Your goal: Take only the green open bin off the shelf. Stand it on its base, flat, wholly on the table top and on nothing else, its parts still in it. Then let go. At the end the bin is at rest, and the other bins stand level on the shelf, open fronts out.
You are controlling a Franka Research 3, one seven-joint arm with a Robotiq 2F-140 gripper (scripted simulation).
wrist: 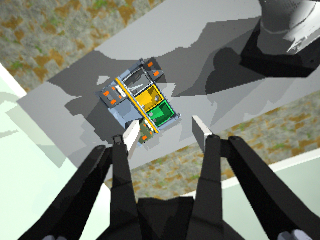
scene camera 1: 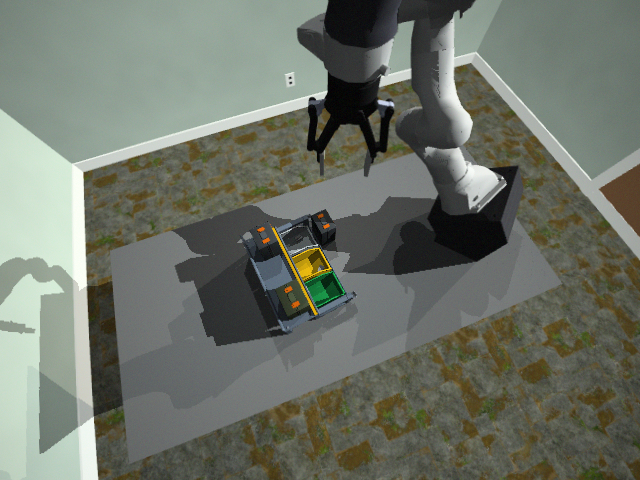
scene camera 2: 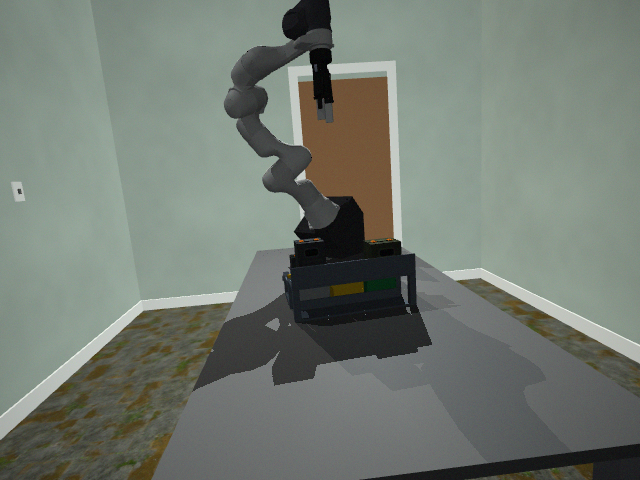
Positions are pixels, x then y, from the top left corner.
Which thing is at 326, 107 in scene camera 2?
My gripper.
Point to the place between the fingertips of my gripper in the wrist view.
At 165, 125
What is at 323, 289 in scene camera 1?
A green open bin.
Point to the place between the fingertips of my gripper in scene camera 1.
343, 171
